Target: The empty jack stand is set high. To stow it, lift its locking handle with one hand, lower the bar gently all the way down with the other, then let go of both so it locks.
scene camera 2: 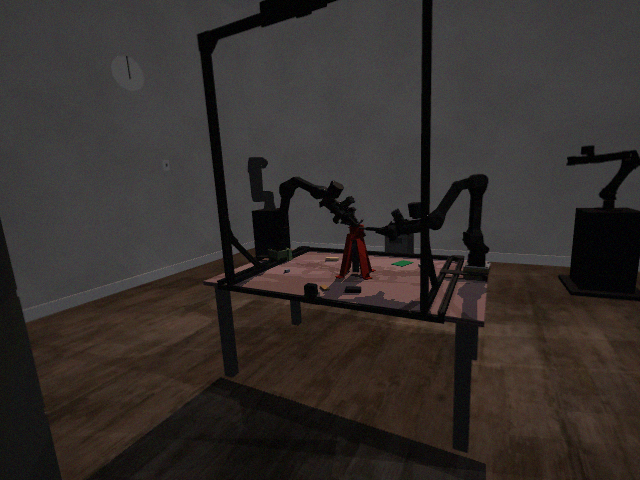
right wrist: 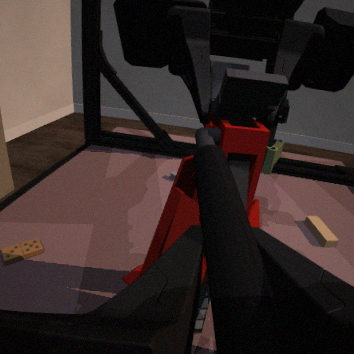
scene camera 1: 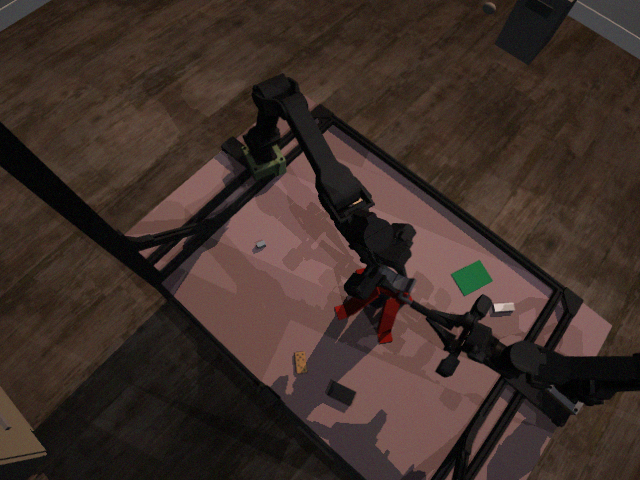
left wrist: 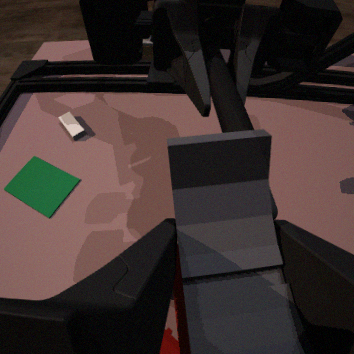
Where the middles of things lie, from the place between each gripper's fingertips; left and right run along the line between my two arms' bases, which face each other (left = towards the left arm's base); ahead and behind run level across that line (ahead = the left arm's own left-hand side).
Right now my left hand is 10 mm past the black locking handle (right wrist: 243,305), 70 mm to the left of it and 30 mm above it. The rest, counted from my left hand: green square (scene camera 1: 474,276) (240 mm ahead, 150 mm to the right, 230 mm below); grey saddle bar (left wrist: 233,287) (20 mm to the left, 100 mm below).
My right gripper is now 10 mm to the right of the black locking handle. The rest, counted from my right hand: green square (240 mm ahead, 70 mm to the right, 210 mm below); grey saddle bar (100 mm to the left, 70 mm below).
